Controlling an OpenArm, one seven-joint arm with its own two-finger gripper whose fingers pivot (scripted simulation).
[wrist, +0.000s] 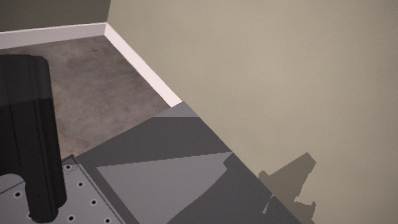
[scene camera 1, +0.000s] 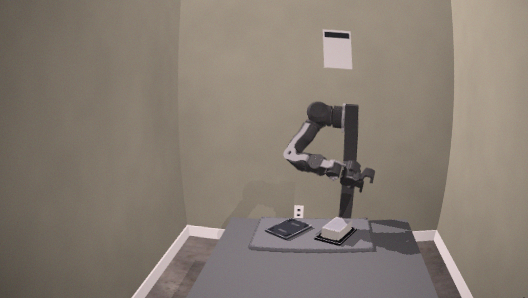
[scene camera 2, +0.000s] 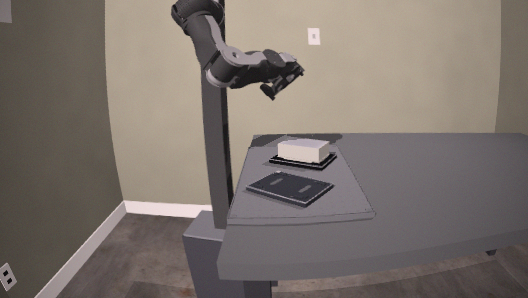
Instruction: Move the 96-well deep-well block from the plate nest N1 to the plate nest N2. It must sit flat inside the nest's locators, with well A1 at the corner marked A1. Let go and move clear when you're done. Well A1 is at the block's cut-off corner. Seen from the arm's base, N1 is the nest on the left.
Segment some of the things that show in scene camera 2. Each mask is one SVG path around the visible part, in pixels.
A white deep-well block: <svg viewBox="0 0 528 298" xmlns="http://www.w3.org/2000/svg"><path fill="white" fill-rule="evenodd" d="M278 143L277 157L282 157L283 159L320 163L330 155L329 141L290 137Z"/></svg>
